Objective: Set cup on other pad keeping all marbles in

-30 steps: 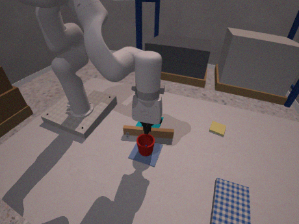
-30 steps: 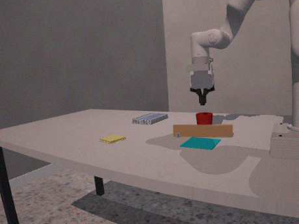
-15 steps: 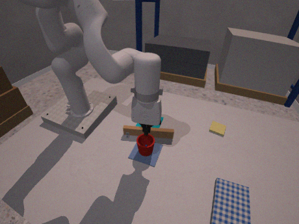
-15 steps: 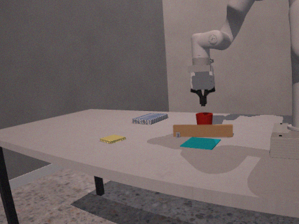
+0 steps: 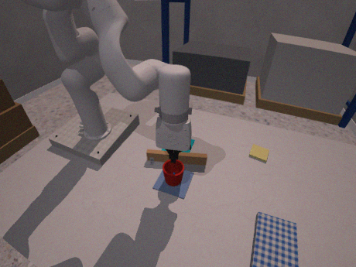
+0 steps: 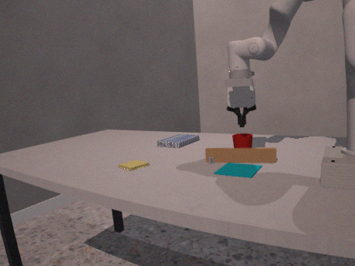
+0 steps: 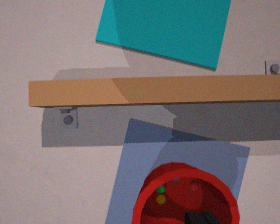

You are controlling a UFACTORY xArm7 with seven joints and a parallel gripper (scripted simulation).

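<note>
Right now my hand is 100 mm above the red cup. Also, from my hand: yellow marble 10 mm behind, 10 mm to the right, 110 mm below; wooden rail 10 mm behind, 90 mm to the left, 110 mm below; teal pad 10 mm behind, 180 mm to the left, 130 mm below.
</note>
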